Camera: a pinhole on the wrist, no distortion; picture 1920 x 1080 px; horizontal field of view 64.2 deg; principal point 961.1 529.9 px. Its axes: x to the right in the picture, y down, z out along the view. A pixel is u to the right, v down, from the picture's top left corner.
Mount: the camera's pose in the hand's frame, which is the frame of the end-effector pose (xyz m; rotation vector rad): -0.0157 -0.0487 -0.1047 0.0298 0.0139 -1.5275
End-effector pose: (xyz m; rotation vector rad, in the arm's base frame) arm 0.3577 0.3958 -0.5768 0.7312 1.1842 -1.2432
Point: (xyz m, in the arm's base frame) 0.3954 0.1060 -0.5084
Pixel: 899 698
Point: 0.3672 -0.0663 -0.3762
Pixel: 1128 464
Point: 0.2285 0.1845 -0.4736
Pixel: 1644 500
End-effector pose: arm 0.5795 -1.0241 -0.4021 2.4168 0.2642 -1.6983
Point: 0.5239 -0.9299 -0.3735
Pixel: 1580 202
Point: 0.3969 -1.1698 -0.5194
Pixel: 300 838
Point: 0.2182 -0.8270 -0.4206
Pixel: 1793 206
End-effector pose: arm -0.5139 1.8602 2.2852 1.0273 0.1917 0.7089
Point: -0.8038 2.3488 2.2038
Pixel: behind the camera
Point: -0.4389 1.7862 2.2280
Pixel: 1451 684
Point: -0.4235 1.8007 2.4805
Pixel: 124 1019
